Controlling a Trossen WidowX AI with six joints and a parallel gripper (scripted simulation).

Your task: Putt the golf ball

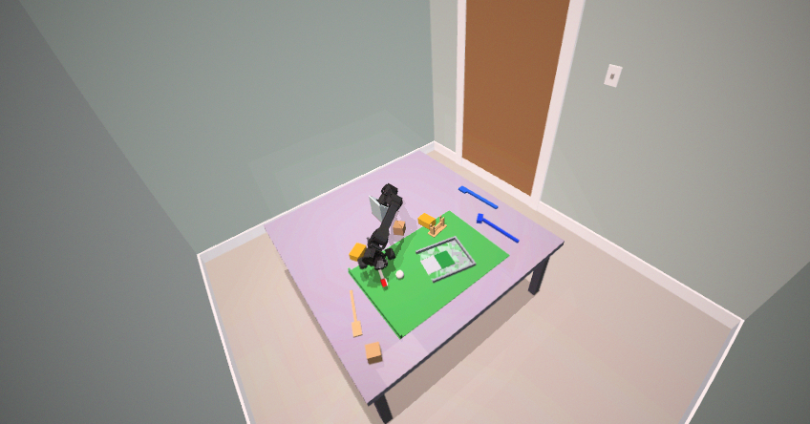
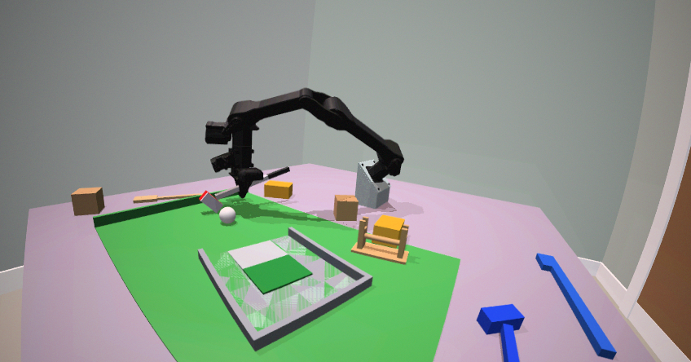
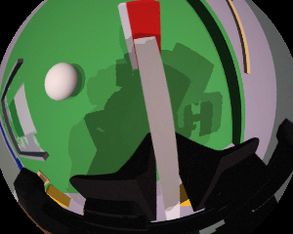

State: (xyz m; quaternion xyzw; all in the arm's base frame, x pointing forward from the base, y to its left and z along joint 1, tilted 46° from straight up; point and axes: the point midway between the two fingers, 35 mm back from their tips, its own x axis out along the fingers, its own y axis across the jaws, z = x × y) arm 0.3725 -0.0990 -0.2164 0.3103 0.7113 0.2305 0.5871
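Right now the white golf ball is 9 cm ahead of my gripper tip, 8 cm to the left of it and 1 cm below it. From my gripper tip the other things lie so: red putter (3 cm above, 1 cm to the left, 1 cm behind); then wooden stand (43 cm to the left, 8 cm behind); then wooden paddle (22 cm to the right, 17 cm ahead, 3 cm below).
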